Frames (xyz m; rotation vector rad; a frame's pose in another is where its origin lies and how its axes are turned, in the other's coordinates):
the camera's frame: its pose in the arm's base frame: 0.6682 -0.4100 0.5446 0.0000 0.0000 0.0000
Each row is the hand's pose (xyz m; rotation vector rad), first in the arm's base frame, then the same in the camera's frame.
Working: the arm's base frame: its pose in the camera's frame: -0.6682 0.4100 -0.5446 0.0000 0.0000 0.0000

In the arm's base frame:
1: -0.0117 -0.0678 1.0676 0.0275 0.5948 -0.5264
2: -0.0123 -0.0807 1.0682 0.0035 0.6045 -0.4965
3: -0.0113 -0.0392 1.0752 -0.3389 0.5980 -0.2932
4: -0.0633 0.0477 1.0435 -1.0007 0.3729 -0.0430
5: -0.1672 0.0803 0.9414 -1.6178 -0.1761 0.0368
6: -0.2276 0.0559 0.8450 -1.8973 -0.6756 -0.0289
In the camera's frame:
1: -0.6799 0.3422 0.5230 0.0275 0.5948 -0.5264
2: -0.6805 0.3293 0.5236 0.0035 0.6045 -0.4965
3: -0.6795 0.3708 0.5306 -0.3389 0.5980 -0.2932
4: -0.7315 0.4577 0.4989 -1.0007 0.3729 -0.0430
5: -0.8354 0.4903 0.3968 -1.6178 -0.1761 0.0368
6: -0.8958 0.4659 0.3004 -1.8973 -0.6756 -0.0289

